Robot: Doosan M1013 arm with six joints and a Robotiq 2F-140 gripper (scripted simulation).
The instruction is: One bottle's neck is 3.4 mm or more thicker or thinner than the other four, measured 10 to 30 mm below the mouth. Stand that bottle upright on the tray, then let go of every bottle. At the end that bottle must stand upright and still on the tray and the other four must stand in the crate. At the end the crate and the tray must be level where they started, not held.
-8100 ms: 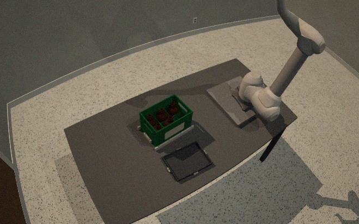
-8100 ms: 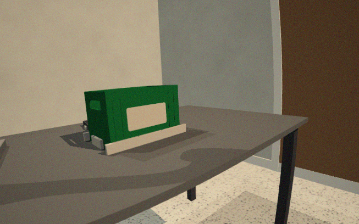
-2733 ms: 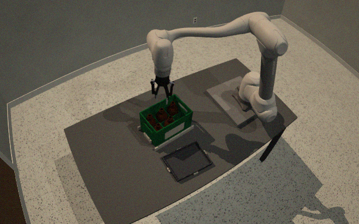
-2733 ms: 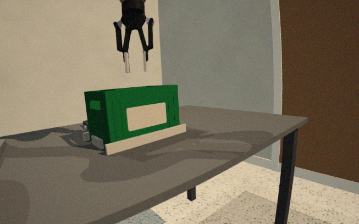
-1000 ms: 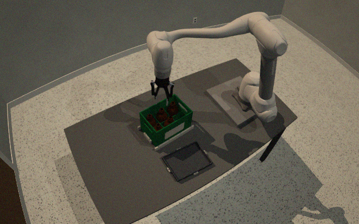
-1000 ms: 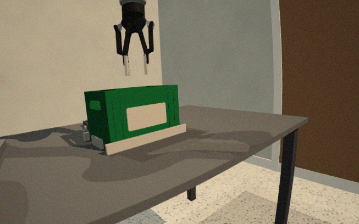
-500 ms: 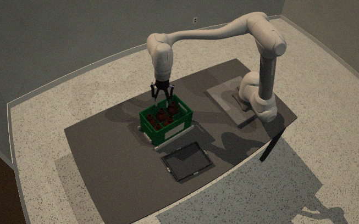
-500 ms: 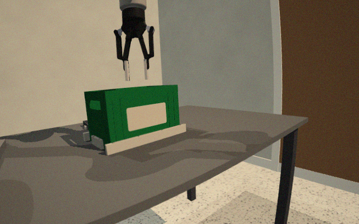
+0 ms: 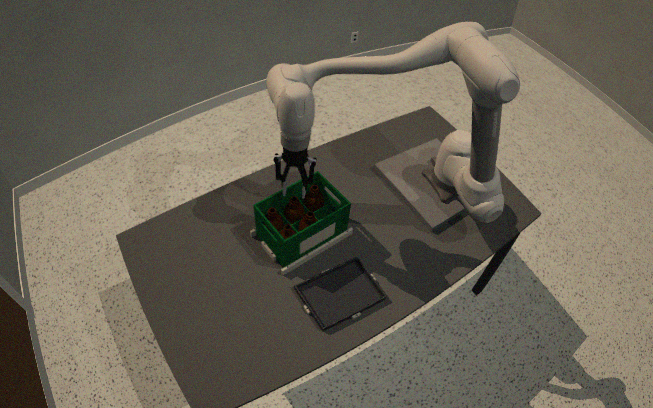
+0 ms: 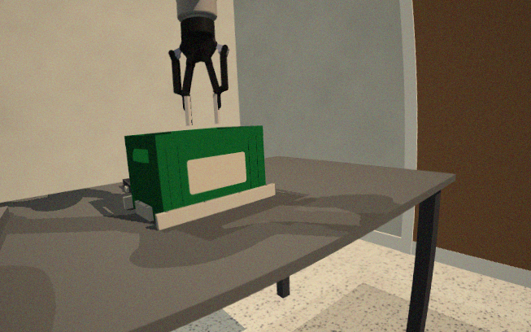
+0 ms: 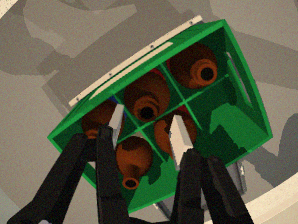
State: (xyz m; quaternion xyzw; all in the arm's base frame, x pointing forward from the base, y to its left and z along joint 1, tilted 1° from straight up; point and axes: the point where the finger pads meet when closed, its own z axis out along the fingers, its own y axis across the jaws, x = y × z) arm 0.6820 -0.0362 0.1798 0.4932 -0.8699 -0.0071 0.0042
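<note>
Now: the crate 130 mm below my hand, 40 mm to the left of it and 10 mm behind it. Also, from my hand: bottle 130 mm below, 100 mm to the left, 60 mm ahead; black tray 320 mm to the left, 200 mm below, 40 mm behind.
</note>
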